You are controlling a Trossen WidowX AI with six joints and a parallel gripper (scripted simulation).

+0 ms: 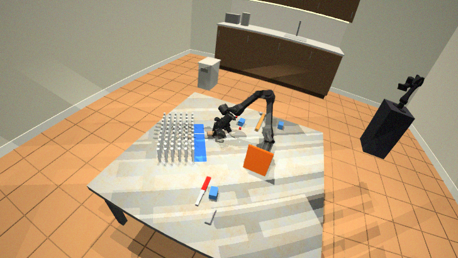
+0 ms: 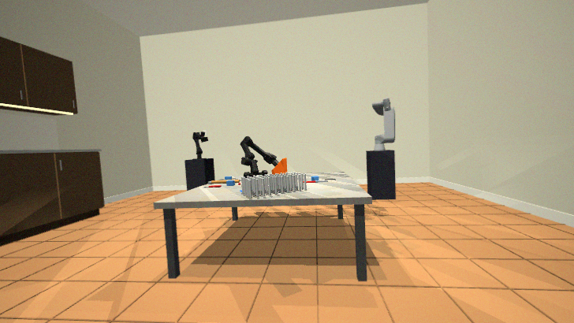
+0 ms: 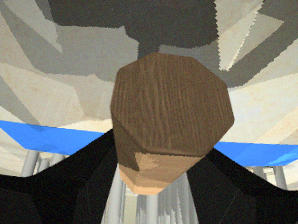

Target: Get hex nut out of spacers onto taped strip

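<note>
Right now the blue taped strip is 60 mm ahead of my gripper tip, 80 mm to the left of it and 30 mm below it. The rest, counted from my gripper tip: awl (80 mm ahead, 50 mm to the left); then hex nut (220 mm ahead, 140 mm to the left, 20 mm below); then red tool (40 mm behind, 430 mm to the right, 20 mm below).
</note>
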